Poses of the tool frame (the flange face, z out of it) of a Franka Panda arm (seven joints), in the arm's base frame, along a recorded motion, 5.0 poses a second.
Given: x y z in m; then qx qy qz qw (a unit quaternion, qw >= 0).
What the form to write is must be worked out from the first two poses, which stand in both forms.
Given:
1: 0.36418 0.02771 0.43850 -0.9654 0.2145 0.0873 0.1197
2: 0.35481 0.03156 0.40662 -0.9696 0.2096 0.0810 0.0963
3: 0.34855 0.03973 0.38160 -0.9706 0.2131 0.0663 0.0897
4: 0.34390 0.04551 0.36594 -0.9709 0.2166 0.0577 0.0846
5: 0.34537 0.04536 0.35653 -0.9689 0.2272 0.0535 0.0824
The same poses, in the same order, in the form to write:
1: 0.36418 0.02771 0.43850 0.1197 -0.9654 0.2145 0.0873
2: 0.35481 0.03156 0.40662 0.0963 -0.9696 0.2096 0.0810
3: 0.34855 0.03973 0.38160 0.0897 -0.9706 0.2131 0.0663
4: 0.34390 0.04551 0.36594 0.0846 -0.9709 0.2166 0.0577
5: 0.34537 0.04536 0.35653 0.0824 -0.9689 0.2272 0.0535
